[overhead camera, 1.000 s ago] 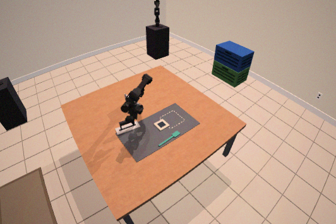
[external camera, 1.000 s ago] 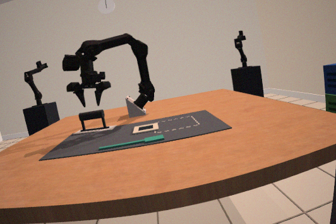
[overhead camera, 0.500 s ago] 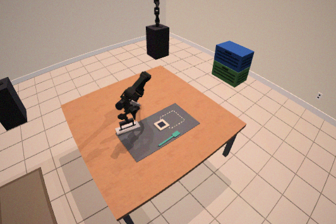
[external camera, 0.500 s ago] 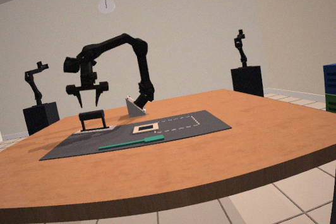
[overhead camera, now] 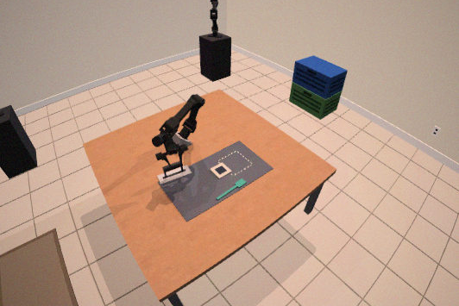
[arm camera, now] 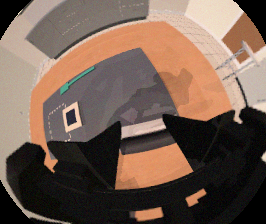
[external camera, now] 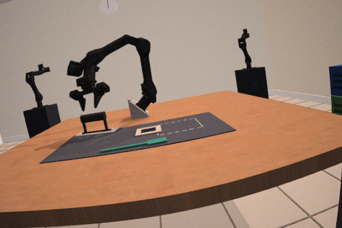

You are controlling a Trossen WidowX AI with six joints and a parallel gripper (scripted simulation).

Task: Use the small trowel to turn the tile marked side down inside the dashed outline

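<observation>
My gripper tip is 120 mm short of the mat, 200 mm to the right of it and 130 mm above it. The rest, counted from my gripper tip: flat tool (250 mm ahead, 220 mm to the left, 110 mm below); tile (100 mm ahead, 250 mm to the left, 110 mm below).
</observation>
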